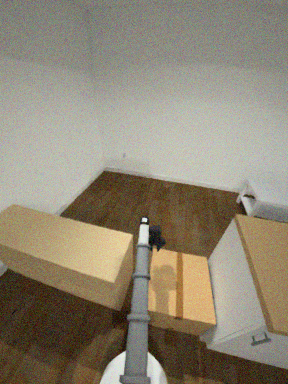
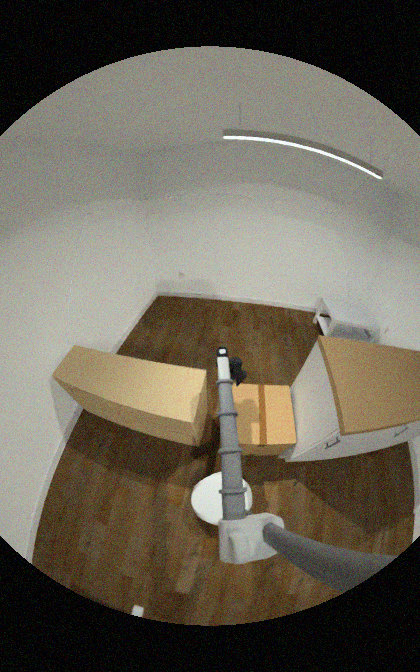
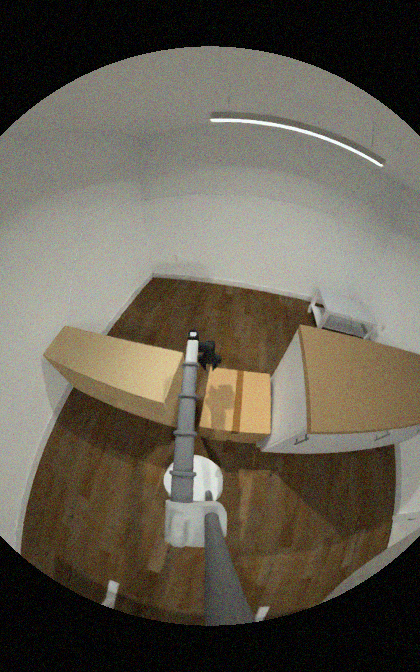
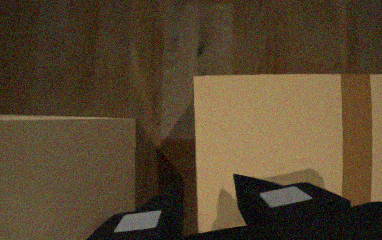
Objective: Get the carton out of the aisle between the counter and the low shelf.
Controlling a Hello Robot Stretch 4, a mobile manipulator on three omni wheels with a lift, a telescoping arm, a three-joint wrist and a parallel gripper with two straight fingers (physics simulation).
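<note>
The carton, light orange with a brown tape stripe, stands on the floor in the aisle. Its right side is close against the counter, which is white with a wooden top. A narrow gap parts it from the low shelf, a long light-wood box on the left. My gripper is open and empty, above the carton's far left part, casting a shadow on its top. The arm hides part of the carton's left edge.
A small white table stands at the back right, behind the counter. White walls close off the room at the back and left. My white round base part is on the near side of the aisle.
</note>
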